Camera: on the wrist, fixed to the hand. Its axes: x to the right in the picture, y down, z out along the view.
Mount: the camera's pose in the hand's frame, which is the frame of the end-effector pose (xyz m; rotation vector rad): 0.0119 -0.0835 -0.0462 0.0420 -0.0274 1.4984
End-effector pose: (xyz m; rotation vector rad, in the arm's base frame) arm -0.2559 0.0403 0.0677 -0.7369 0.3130 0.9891
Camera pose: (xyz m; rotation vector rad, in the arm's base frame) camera -0.1753 -0.0120 0.0628 -0.3514 0.9107 2.3759
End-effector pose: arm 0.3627 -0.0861 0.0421 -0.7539 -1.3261 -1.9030
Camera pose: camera 0.2854 -0.1122 -0.0088 -1.2296 -0.4246 -0.6305
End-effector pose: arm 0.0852 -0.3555 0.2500 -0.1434 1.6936 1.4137
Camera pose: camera 0.1023 -0.4173 0.1783 -1.3374 -1.6614 -2.1656
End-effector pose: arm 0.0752 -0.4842 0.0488 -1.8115 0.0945 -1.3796
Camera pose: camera 0.0079 -0.4622 0.1139 -1.1199 1.1241 -0.2445
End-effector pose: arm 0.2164 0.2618 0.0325 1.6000 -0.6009 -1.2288
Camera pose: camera 0.2484 0.3028 -0.0484 0.7095 -1.4455 -0.0833
